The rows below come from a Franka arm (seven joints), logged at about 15 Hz.
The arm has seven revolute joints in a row. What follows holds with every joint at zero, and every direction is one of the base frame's. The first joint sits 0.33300 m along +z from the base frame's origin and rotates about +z. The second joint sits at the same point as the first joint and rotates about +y. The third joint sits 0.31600 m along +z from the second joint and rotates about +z. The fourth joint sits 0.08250 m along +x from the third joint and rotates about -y. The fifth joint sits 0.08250 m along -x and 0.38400 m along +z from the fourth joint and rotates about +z. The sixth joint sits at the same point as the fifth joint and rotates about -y. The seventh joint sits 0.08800 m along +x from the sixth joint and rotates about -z. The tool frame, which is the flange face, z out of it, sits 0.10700 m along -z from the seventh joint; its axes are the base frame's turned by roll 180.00, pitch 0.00 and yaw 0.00 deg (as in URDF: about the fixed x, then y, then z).
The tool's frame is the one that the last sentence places.
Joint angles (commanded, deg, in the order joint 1, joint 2, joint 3, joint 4, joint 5, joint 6, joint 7), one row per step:
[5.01, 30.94, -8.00, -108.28, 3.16, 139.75, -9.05]
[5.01, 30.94, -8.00, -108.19, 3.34, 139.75, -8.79]
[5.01, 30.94, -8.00, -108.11, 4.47, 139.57, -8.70]
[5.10, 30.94, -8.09, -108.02, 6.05, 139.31, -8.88]
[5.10, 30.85, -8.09, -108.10, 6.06, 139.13, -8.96]
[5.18, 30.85, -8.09, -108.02, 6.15, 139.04, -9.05]
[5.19, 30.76, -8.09, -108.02, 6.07, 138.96, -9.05]
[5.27, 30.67, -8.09, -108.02, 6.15, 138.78, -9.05]
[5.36, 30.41, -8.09, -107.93, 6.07, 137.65, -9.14]
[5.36, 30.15, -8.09, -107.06, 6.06, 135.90, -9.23]
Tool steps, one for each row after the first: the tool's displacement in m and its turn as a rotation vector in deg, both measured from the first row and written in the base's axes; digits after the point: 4 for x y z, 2 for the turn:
[0.0005, 0.0000, 0.0006, 0.12, -0.11, -0.39]
[0.0007, 0.0001, 0.0009, 0.87, -0.10, -1.33]
[0.0008, 0.0003, 0.0012, 1.88, -0.05, -2.32]
[0.0001, 0.0003, 0.0014, 1.92, 0.12, -2.25]
[0.0005, 0.0013, 0.0018, 1.98, 0.13, -2.15]
[0.0005, 0.0014, 0.0026, 1.95, 0.13, -2.08]
[0.0004, 0.0024, 0.0034, 2.03, 0.21, -2.06]
[-0.0007, 0.0037, 0.0051, 2.10, 1.00, -1.82]
[0.0016, 0.0043, 0.0115, 2.27, 1.62, -1.67]

